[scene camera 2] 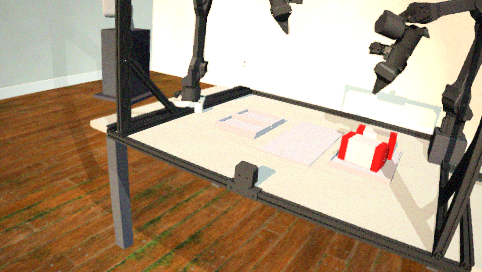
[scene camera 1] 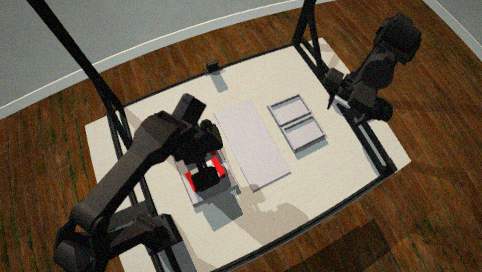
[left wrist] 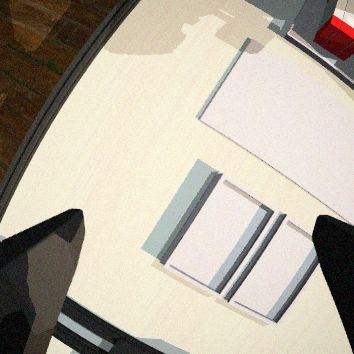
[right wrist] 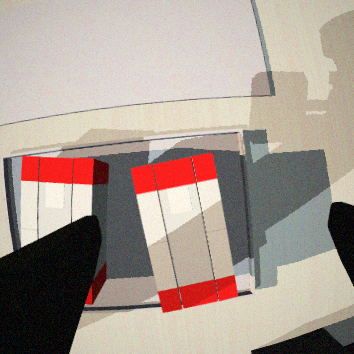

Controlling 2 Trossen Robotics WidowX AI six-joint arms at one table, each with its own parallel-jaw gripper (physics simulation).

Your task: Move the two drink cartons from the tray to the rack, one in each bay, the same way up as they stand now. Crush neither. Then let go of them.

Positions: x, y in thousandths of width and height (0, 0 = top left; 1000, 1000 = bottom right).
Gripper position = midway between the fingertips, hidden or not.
My right gripper shows in scene camera 2 (783, 333), in scene camera 1 (437, 590) and in the right wrist view (617, 629); in the left wrist view it is out of frame.
